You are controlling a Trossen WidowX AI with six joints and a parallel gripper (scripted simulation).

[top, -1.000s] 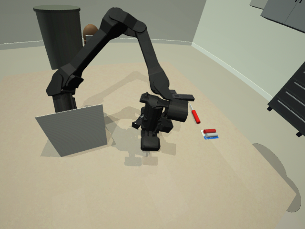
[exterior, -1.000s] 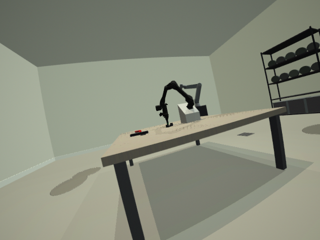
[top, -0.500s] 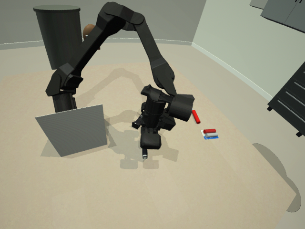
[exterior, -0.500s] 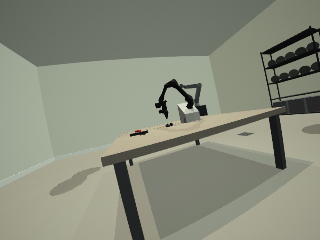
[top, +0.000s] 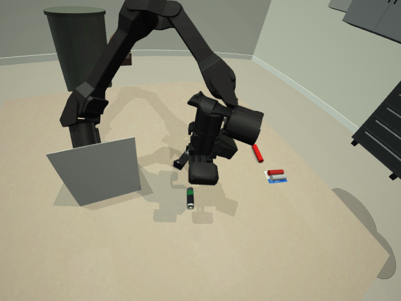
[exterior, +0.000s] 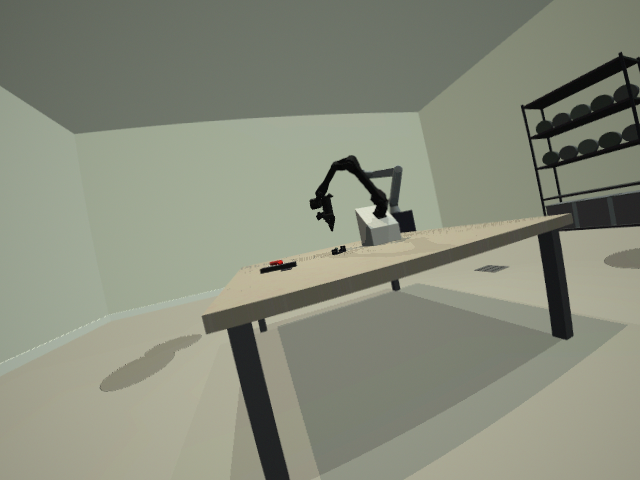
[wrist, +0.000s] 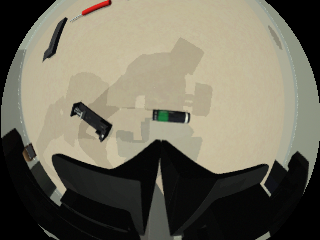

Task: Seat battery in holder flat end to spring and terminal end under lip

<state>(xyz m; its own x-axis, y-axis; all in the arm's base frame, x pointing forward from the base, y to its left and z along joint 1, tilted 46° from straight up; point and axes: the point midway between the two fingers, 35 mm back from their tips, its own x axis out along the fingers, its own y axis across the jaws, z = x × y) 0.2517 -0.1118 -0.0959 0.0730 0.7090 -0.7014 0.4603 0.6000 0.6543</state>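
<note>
Now: the battery 11 cm below my gripper tip, 2 cm to the right of it and 1 cm behind it. Also, from my gripper tip: red-handled screwdriver: 37 cm ahead, 11 cm below, 8 cm to the left.
</note>
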